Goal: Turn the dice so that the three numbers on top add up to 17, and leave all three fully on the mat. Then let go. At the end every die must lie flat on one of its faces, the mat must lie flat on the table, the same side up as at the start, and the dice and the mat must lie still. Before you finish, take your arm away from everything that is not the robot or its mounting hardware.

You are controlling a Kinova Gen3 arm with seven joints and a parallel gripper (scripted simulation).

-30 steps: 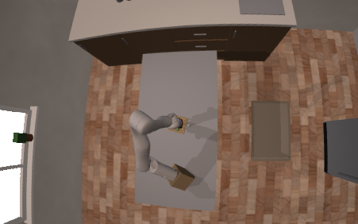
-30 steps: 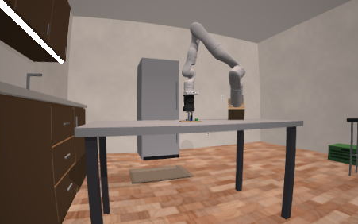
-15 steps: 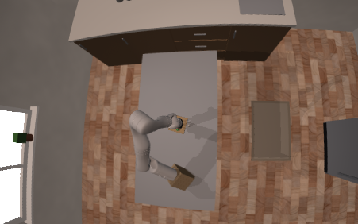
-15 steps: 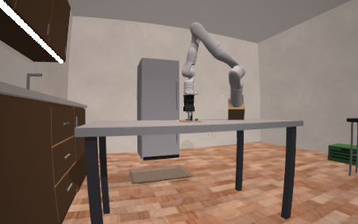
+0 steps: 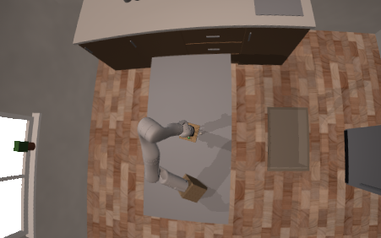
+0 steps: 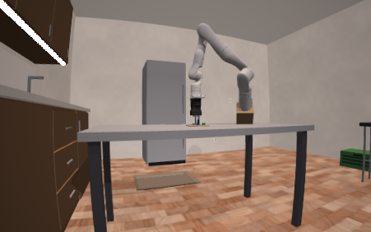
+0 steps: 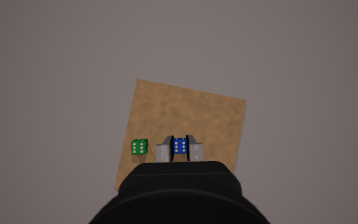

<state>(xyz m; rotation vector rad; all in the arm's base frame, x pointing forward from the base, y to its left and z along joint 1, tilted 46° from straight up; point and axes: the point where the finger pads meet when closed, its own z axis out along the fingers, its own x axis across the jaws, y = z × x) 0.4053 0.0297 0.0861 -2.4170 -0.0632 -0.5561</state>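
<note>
The blue die lies 10 mm below my hand. From my hand the other things lie so: white die 90 mm to the right, 20 mm below, 10 mm ahead; tan mat 20 mm below; green die 50 mm behind, 10 mm to the right, 10 mm below.
</note>
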